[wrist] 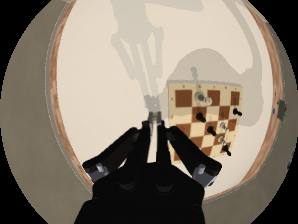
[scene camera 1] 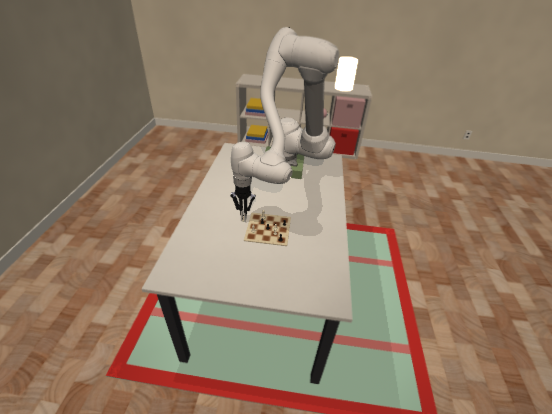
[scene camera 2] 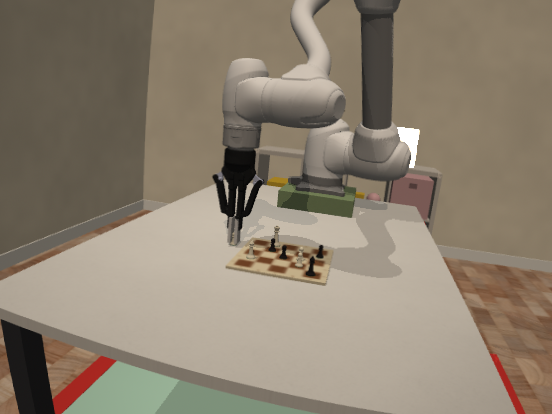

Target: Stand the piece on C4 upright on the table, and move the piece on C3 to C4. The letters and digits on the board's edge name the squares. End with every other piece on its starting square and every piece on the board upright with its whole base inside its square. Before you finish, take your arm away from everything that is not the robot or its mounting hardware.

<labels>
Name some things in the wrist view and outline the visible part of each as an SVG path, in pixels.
The gripper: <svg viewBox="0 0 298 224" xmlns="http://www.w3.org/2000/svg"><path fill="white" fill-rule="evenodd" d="M222 164L205 155L177 126L166 128L165 121L161 119L161 111L157 112L156 162L148 163L153 112L149 112L147 118L149 121L142 121L141 129L137 129L137 127L128 129L99 155L82 164L83 169L94 183L92 187L93 196L91 200L83 203L74 224L205 224L202 211L202 201L205 196L204 189L214 183L222 169ZM168 141L192 178L172 165Z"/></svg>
A wooden chessboard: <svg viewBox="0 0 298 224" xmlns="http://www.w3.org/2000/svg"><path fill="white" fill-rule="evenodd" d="M169 143L171 163L182 164ZM168 83L169 127L177 126L210 158L227 155L227 152L222 150L224 145L218 141L220 136L223 136L223 140L226 141L228 150L231 152L240 116L238 114L234 115L233 110L237 108L238 112L241 112L243 87L206 83ZM208 127L213 127L213 131L217 133L215 137L213 137L211 133L207 132ZM220 124L225 123L225 127L229 129L229 132L224 131L224 129L221 130ZM197 113L200 112L203 114L203 117L206 119L205 123L196 119ZM197 92L204 93L205 97L212 99L212 104L207 106L204 102L197 103L194 99Z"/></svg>
</labels>
